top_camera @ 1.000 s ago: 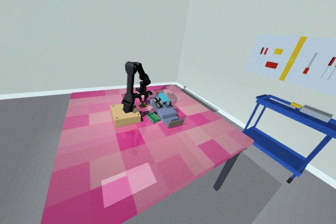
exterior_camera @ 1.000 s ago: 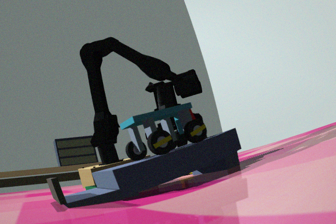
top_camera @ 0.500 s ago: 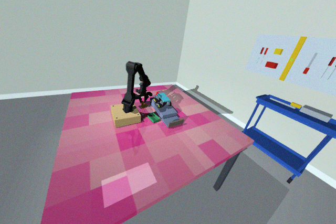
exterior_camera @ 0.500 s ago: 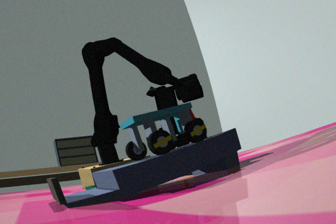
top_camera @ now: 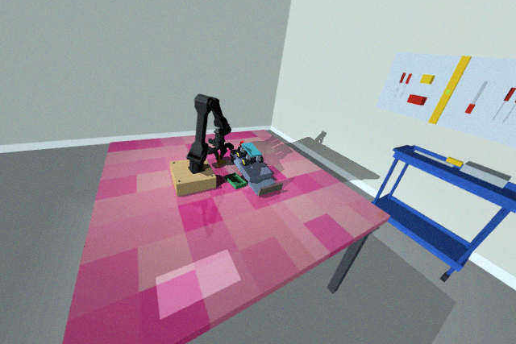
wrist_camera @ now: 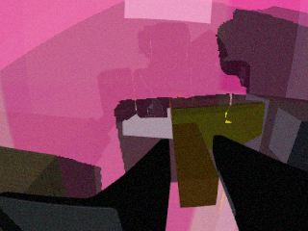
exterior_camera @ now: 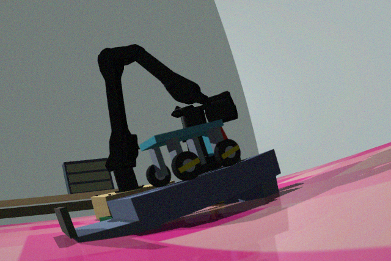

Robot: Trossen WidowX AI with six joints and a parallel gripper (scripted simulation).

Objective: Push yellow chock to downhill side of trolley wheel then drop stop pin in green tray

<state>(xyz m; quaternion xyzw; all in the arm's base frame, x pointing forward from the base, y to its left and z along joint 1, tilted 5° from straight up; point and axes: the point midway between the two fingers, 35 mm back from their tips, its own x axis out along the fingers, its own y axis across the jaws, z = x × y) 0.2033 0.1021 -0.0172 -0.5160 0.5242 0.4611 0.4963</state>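
Right now my gripper tip is 130 mm short of the red-headed stop pin, 60 mm to the left of it and 100 mm below it. Round my gripper tip: yellow chock 20 mm ahead, 10 mm below; then trolley 130 mm ahead, 150 mm to the right, 80 mm above; then ramp 130 mm ahead, 160 mm to the right, 20 mm above.
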